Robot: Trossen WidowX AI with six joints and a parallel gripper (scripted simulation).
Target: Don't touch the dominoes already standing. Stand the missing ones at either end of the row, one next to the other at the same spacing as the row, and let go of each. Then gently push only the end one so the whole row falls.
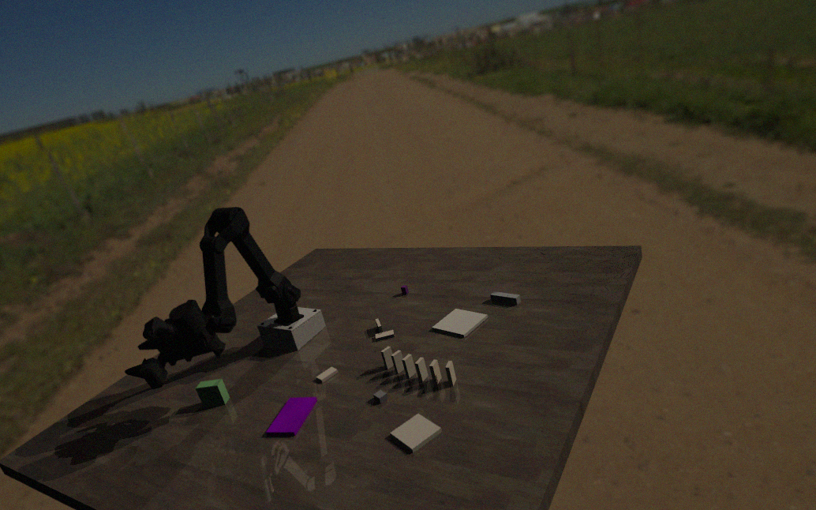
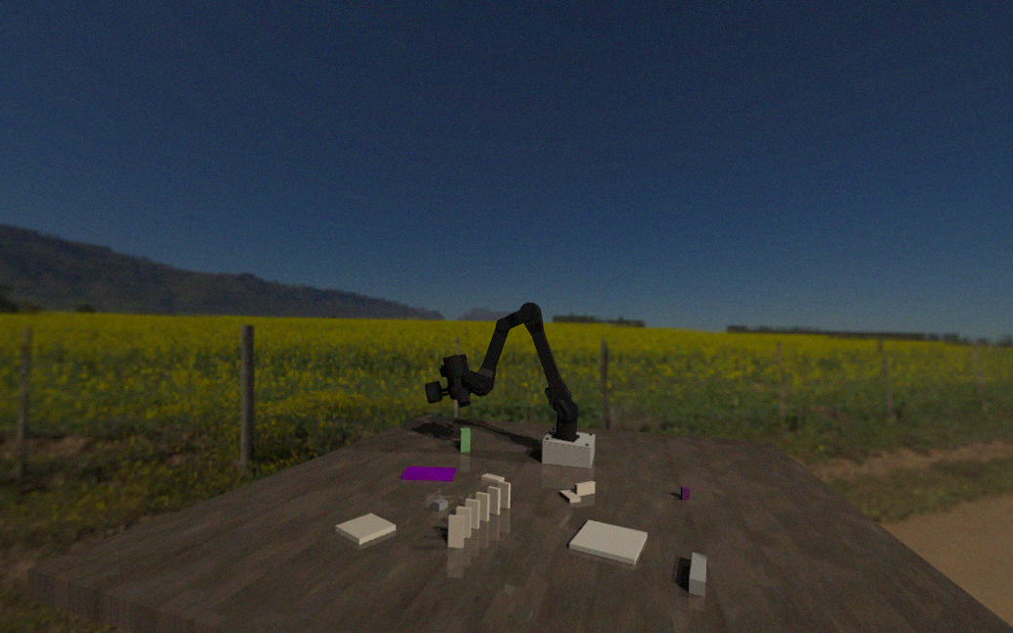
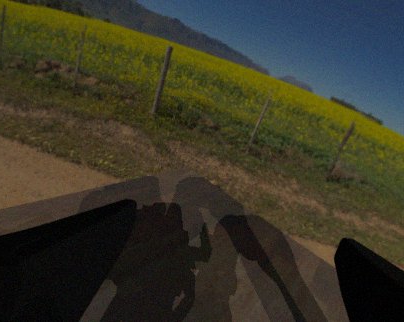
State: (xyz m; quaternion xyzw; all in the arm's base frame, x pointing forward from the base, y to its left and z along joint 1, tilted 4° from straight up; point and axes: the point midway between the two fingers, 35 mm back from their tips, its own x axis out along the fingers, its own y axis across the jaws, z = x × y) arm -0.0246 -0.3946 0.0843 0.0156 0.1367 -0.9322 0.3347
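Now: gripper tip 350 mm short of the purple flat tile, 170 mm above it and 160 mm to the right of it. The rest, counted from my gripper tip: small purple cube 740 mm to the left, 210 mm ahead, 160 mm below; then small grey cube 500 mm ahead, 290 mm to the left, 170 mm below; then green cube 150 mm below, 110 mm to the left, 100 mm ahead.
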